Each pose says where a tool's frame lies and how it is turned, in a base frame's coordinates. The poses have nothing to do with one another.
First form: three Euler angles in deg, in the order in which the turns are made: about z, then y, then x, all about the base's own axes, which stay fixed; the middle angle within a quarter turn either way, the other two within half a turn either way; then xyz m.
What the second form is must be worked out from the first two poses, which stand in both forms.
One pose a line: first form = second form
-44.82, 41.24, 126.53, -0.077, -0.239, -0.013 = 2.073, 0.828, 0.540, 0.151, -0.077, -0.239, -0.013
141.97, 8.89, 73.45, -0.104, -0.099, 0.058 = 2.705, 0.259, -0.557, 0.789, -0.104, -0.099, 0.058
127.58, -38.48, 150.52, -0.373, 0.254, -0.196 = 2.336, 0.357, -0.931, 0.081, -0.373, 0.254, -0.196
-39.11, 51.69, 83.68, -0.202, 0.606, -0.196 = 1.507, 0.668, 0.741, 0.072, -0.202, 0.606, -0.196
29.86, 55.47, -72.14, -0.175, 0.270, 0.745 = 1.409, -0.628, 0.768, -0.124, -0.175, 0.270, 0.745
